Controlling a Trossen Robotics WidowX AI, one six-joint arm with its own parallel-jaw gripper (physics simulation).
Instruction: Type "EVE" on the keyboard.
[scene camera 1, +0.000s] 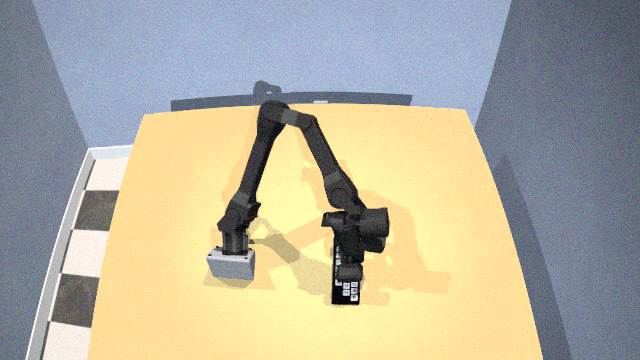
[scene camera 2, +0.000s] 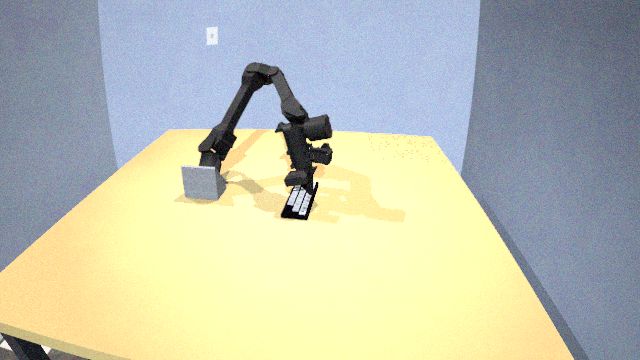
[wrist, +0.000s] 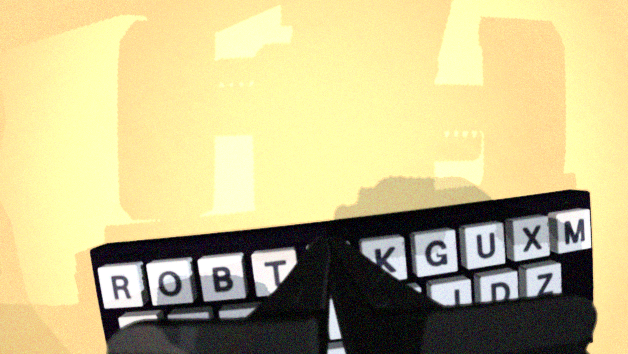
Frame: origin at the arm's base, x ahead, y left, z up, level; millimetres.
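Where they show: gripper, between the fingertips: (scene camera 1: 357, 264) (scene camera 2: 311, 194) (wrist: 326, 247); arm's base, origin of its link: (scene camera 1: 234, 252) (scene camera 2: 207, 174).
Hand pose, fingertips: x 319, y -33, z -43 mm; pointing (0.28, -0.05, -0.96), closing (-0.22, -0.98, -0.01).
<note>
Things, the pixels of their centre, and the offset from my fingertips. Level surfaces: height alone.
- black keyboard, middle of its body: (wrist: 359, 306) (scene camera 1: 346, 268) (scene camera 2: 301, 197) dx -30, dy -7, dz -8 mm
- T key, middle of its body: (wrist: 276, 271) dx -5, dy +21, dz -3 mm
- K key, middle of its body: (wrist: 382, 259) dx -11, dy -20, dz -3 mm
- yellow table, height of its surface: dz -16 mm
The black keyboard (scene camera 1: 337, 298) (scene camera 2: 290, 212) (wrist: 200, 244) with white letter keys lies flat on the table. My gripper (scene camera 2: 311, 190) (wrist: 326, 247) is shut and empty, pointing down onto the keyboard's top row. In the wrist view its fingertips stand between the T key (wrist: 270, 267) and the K key (wrist: 387, 257) and cover the E key. They look to be at or very near key height; contact cannot be told for sure. The V key does not show in the wrist view. In scene camera 1 the arm hides the fingertips and part of the keyboard.
The arm's light grey base block (scene camera 1: 232, 265) (scene camera 2: 200, 182) stands on the yellow table (scene camera 1: 425, 325) (scene camera 2: 300, 290), left of the keyboard in both scene views. The arm arches over the table between the base and keyboard. Walls rise beyond the table.
</note>
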